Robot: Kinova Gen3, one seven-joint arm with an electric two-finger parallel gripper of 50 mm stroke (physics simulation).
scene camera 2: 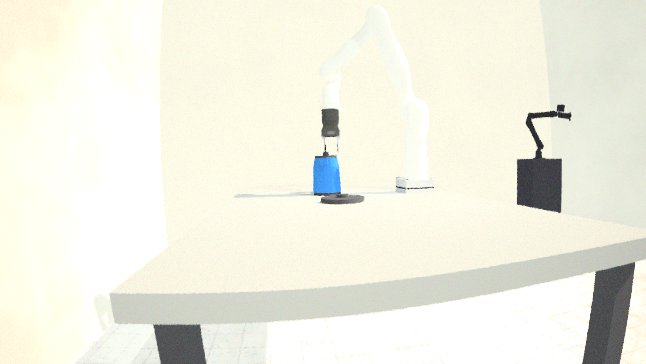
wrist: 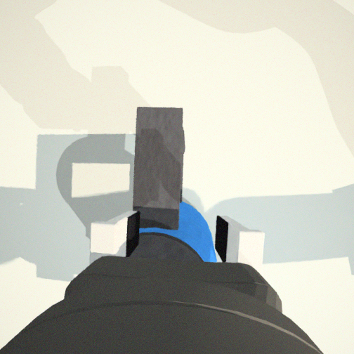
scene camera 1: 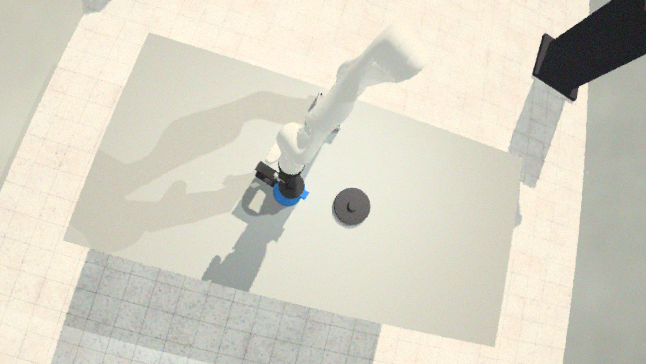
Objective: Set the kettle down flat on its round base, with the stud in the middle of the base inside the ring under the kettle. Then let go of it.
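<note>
The blue kettle (scene camera 1: 287, 201) (scene camera 2: 326, 176) (wrist: 201, 231) stands upright on the table, apart from its base. Its dark handle (scene camera 1: 266, 173) (wrist: 159, 160) sticks out on the left in scene camera 1, and a small blue spout (scene camera 1: 304, 195) points the other way. The round dark base (scene camera 1: 345, 218) (scene camera 2: 327, 200) lies flat to the right, its stud (scene camera 1: 351, 206) (scene camera 2: 341, 195) bare. My gripper (scene camera 2: 331, 149) (wrist: 177, 229) is open and empty, pointing down above the lid. The lid knob (scene camera 2: 326, 154) is close below the fingertips, nearer one finger. The ring under the kettle is hidden.
The pale table (scene camera 1: 425, 260) (scene camera 2: 350, 250) carries everything. The arm's white foot (scene camera 2: 415, 183) stands at the back, right of the kettle in scene camera 2. A black pedestal (scene camera 1: 595, 50) (scene camera 2: 539, 184) with a small dark arm (scene camera 2: 535, 131) stands off the table.
</note>
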